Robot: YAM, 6 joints.
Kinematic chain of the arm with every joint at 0, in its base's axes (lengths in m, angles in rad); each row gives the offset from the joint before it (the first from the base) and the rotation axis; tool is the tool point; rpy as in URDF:
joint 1: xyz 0 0 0.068 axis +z
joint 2: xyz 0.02 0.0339 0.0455 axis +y
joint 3: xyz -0.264 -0.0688 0 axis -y
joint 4: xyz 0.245 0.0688 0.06 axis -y
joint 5: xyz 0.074 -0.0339 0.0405 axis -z
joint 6: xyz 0.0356 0 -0.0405 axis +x
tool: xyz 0 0 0 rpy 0 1.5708 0
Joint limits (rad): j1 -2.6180..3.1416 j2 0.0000..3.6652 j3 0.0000..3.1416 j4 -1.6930..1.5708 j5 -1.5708..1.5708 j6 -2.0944..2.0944
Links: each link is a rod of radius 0.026 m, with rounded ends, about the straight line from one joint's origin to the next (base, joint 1, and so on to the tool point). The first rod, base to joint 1, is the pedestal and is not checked.
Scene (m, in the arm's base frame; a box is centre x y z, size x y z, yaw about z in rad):
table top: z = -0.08
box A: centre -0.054 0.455 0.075 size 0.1 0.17 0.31 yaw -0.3
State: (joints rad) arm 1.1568 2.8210 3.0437 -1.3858 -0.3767 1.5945
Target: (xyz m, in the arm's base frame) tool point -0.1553 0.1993 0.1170
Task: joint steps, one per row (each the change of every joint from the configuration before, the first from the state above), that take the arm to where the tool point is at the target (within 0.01 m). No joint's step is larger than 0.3 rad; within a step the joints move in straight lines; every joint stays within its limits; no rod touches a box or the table.
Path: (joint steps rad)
1: 0.1922 -0.2622 -0.0507 -0.0119 -0.1990 0.0192
2: 0.1922 -0.2622 -0.0507 -0.0119 -0.1990 0.0192
3: 0.1922 -0.2623 -0.0507 -0.0120 -0.1990 0.0192
4: 0.1921 -0.2622 -0.0507 -0.0119 -0.1991 0.0191
5: 0.1922 -0.2622 -0.0508 -0.0119 -0.1990 0.0192
6: 0.1922 -0.2622 -0.0507 -0.0119 -0.1990 0.0192
7: -0.0294 0.2772 -0.2226 -0.0047 0.2579 0.0962
8: -0.0293 0.2772 -0.2226 -0.0047 0.2578 0.0962
9: -0.0294 0.2772 -0.2227 -0.0047 0.2579 0.0962
10: -0.0294 0.2772 -0.2226 -0.0046 0.2578 0.0962
11: -0.0045 -0.0719 -0.2310 -0.0723 0.0495 -0.1666
12: -0.0044 -0.0720 -0.2310 -0.0724 0.0494 -0.1667
13: -0.0045 -0.0719 -0.2310 -0.0723 0.0495 -0.1666

